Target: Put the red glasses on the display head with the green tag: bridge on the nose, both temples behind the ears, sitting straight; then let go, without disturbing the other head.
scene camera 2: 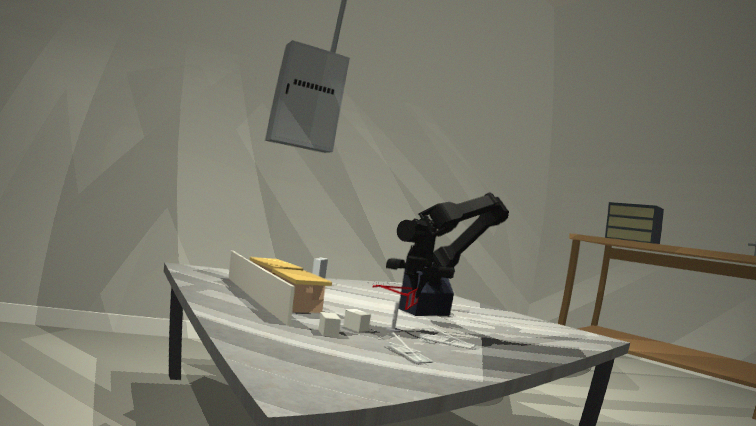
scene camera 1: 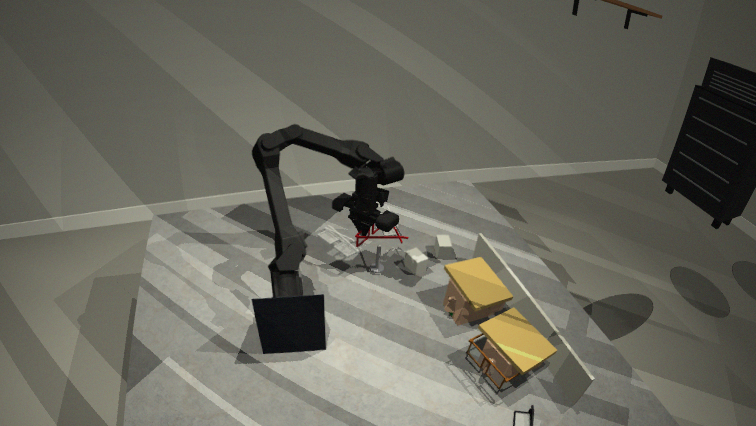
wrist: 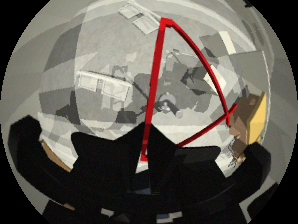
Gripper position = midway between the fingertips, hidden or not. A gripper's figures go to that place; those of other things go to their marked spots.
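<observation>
My gripper (scene camera 1: 363,236) is 122 cm from the lens. I see a display head (scene camera 1: 514,345) at 99 cm from the lens, and a white board (scene camera 1: 572,375) that is 106 cm from the lens.
</observation>
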